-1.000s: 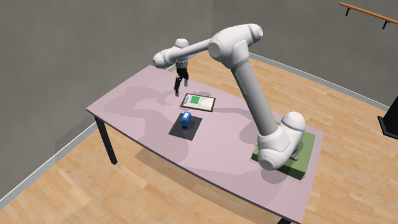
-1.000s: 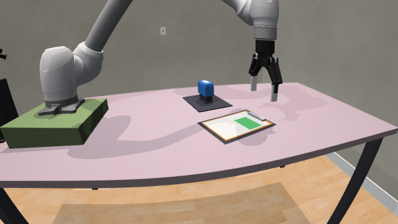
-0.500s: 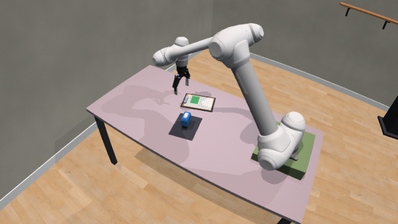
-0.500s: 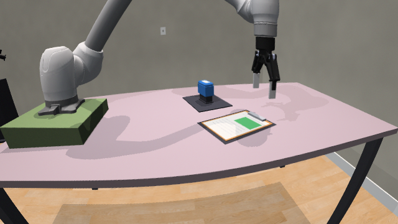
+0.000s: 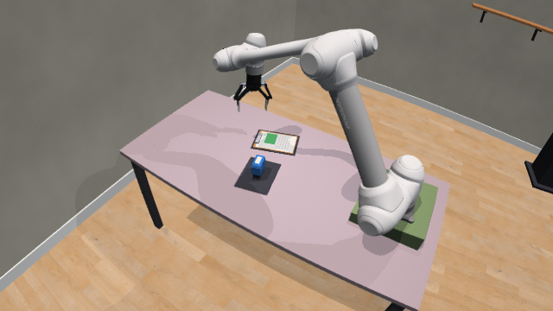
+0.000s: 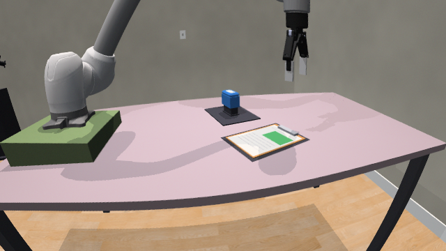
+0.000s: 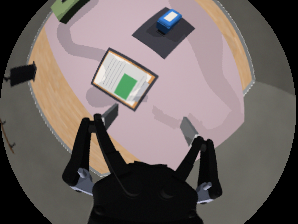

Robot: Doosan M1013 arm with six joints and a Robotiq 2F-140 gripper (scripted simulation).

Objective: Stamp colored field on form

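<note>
Now: hand 250 mm to the right of the blue stamp, 160 mm past it and 160 mm above it. Also, from my hand: dark mat (250 mm to the left, 200 mm below, 160 mm behind); then clipboard (200 mm below, 120 mm behind, 30 mm to the right).
</note>
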